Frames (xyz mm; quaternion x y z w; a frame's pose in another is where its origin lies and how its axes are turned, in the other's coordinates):
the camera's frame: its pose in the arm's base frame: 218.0 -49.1 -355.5 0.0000 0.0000 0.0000 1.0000
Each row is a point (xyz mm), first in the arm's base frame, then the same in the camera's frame.
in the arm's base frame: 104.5 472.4 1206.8
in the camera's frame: -113.5 521.5 1562.3
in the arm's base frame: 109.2 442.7 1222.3
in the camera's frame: -108.8 491.8 1577.8
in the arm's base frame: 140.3 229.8 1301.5
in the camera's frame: -77.7 278.9 1657.0
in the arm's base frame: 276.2 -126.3 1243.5
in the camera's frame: 58.2 -77.2 1599.0
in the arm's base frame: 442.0 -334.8 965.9
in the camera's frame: 224.0 -285.7 1321.4
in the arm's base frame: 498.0 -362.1 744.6
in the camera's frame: 280.0 -313.0 1100.1
